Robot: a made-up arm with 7 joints.
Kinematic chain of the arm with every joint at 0, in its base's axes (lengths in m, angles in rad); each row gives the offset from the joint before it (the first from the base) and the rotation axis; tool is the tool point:
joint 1: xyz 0 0 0 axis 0 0.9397 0.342
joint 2: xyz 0 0 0 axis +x
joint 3: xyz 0 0 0 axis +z
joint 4: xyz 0.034 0 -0.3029 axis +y
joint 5: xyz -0.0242 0 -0.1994 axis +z
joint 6: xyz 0 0 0 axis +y
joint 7: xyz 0 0 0 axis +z
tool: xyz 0 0 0
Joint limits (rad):
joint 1: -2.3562..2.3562
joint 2: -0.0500..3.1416
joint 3: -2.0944..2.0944
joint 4: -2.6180..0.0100
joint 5: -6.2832..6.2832
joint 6: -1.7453..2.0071
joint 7: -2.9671..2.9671
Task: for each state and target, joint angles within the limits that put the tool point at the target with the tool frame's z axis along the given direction. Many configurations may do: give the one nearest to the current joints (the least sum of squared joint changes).
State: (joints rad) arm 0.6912 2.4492 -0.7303 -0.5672 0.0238 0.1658 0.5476
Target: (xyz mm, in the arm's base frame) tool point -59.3 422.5 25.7 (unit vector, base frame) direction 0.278 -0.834 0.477
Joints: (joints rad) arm 0.7284 2.1619 -1.4112 -1.3878 -0.5003 0.2974 0.5476
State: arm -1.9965 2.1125 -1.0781 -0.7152 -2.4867 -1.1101 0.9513
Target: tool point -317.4 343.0 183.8 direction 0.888 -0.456 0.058
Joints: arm -1.5092 2.8081 -1.2172 -0.4730 -2.9079 -0.8077 0.9513
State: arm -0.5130 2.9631 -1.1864 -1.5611 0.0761 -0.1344 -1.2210
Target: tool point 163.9 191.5 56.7 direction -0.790 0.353 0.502
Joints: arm -0.4173 2.1558 -0.7000 -2.3775 0.1150 0.1140 -1.2210
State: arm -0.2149 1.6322 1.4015 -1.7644 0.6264 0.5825 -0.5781
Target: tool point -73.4 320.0 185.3 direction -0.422 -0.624 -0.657
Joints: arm -0.1509 1.4690 1.8418 -1.7308 0.7696 1.1542 -0.5781
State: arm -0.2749 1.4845 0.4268 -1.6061 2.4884 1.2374 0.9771
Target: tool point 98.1 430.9 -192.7 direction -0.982 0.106 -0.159
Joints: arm 0.1265 0.9623 0.6093 -0.8592 2.6344 1.0820 0.9771
